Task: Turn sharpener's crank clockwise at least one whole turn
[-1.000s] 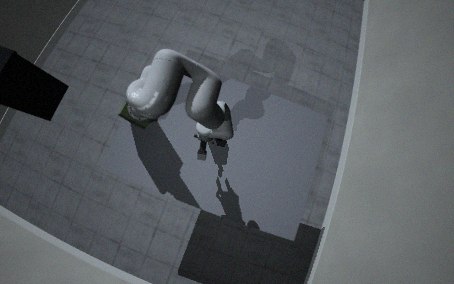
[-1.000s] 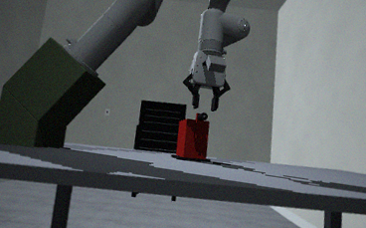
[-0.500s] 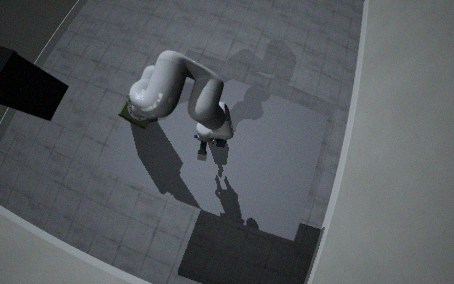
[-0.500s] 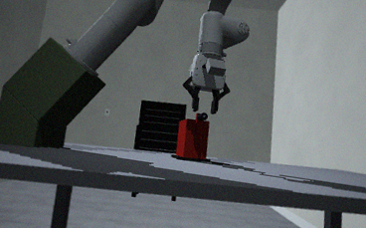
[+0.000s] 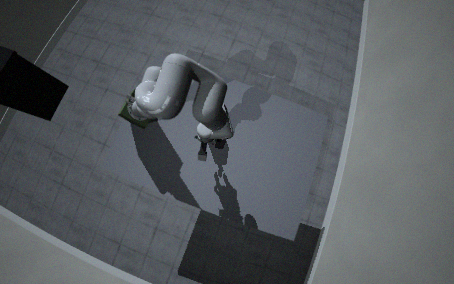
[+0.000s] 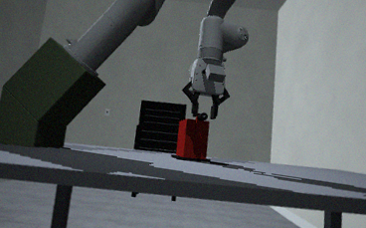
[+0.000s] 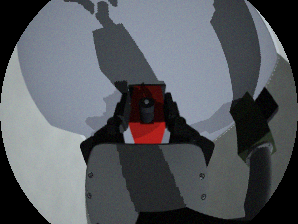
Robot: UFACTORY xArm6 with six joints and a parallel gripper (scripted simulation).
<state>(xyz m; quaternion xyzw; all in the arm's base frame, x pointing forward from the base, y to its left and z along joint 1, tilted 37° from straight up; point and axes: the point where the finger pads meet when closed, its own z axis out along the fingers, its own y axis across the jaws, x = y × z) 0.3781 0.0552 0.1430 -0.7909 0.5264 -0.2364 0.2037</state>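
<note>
Now: the crank knob 2 cm to the left of my hand, 1 cm below it and 1 cm behind it.
</note>
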